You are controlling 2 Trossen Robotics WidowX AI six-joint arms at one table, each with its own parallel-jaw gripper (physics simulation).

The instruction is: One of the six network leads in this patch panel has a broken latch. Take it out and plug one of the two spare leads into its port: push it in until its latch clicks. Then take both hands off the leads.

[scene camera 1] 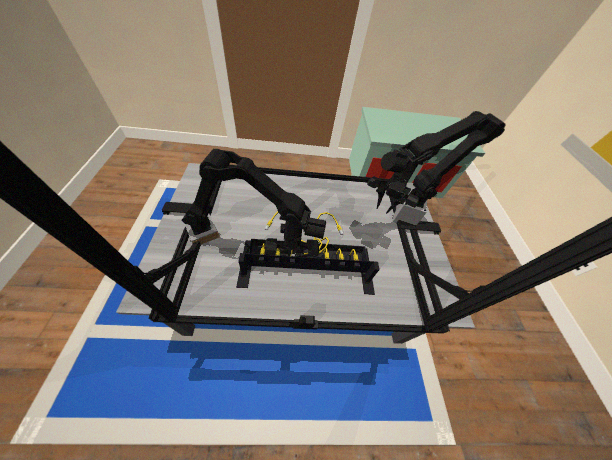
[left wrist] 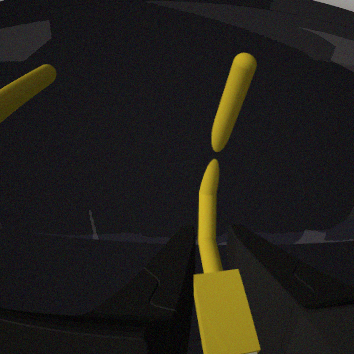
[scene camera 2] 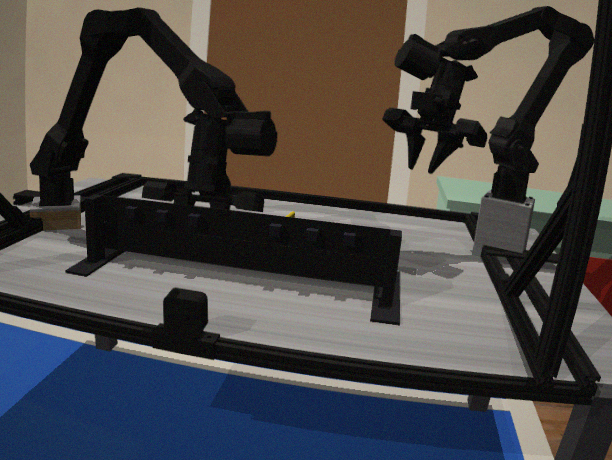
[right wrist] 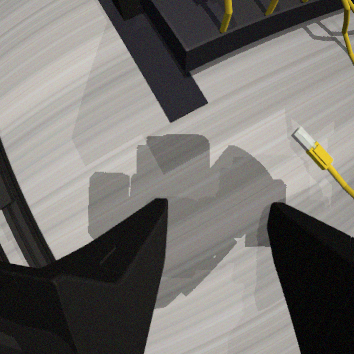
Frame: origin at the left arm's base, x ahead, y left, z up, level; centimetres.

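Where they show: left gripper, fingertip midpoint: (left wrist: 209, 236) (scene camera 2: 196, 251); right gripper, fingertip midpoint: (scene camera 1: 381, 210) (scene camera 2: 419, 171) (right wrist: 219, 212); left arm's base at its link origin: (scene camera 1: 200, 226) (scene camera 2: 56, 201); right arm's base at its link origin: (scene camera 2: 509, 197).
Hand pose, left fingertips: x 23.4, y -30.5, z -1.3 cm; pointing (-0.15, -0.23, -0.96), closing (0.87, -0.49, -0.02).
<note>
Things, the pixels of their top centre, and the offset from my left fingertips. "pt": a spot on its surface instead.
- black patch panel at its top centre: (scene camera 2: 240, 207) (scene camera 1: 310, 252) dx +5.9, dy -3.0, dz +7.8 cm
- yellow lead at a spot on its surface: (left wrist: 226, 310) pt dx +0.4, dy +0.3, dz +3.2 cm
- spare lead at its top centre: (scene camera 1: 268, 224) dx +1.4, dy +21.6, dz -1.8 cm
- small black box at a spot on its surface: (scene camera 2: 185, 312) (scene camera 1: 308, 324) pt dx -6.1, dy -22.2, dz +0.6 cm
- panel's foot at its top centre: (right wrist: 139, 31) (scene camera 2: 387, 292) (scene camera 1: 365, 269) dx +25.6, dy -15.6, dz -2.7 cm
- yellow cable at a spot on its surface: (left wrist: 25, 90) pt dx -0.9, dy +7.2, dz +1.4 cm
The black patch panel (scene camera 1: 310, 263) (scene camera 2: 240, 250) (right wrist: 220, 30) stands mid-table; yellow leads such as one (scene camera 1: 263, 249) at its left end and one (scene camera 1: 355, 255) at its right end sit in it. My left gripper (left wrist: 209, 236) is down behind the panel near the third port from the left, shut on a yellow lead (left wrist: 226, 310); its latch cannot be made out. In scene camera 2 the panel hides its fingertips. One spare lead (scene camera 1: 269, 223) lies behind the panel; the other (scene camera 1: 341, 230) (right wrist: 320, 156) lies behind its right half. My right gripper (scene camera 1: 384, 209) (scene camera 2: 421, 170) (right wrist: 219, 212) is open and empty, high above the table at the right.
Black frame rails run round the table; the front rail (scene camera 1: 240, 321) (scene camera 2: 300, 367) carries a small black box (scene camera 1: 307, 321) (scene camera 2: 185, 312). The panel's foot (scene camera 1: 368, 285) (scene camera 2: 386, 312) (right wrist: 175, 102) stands at its right end. Another yellow cable (left wrist: 25, 90) shows at the left wrist view's left edge.
</note>
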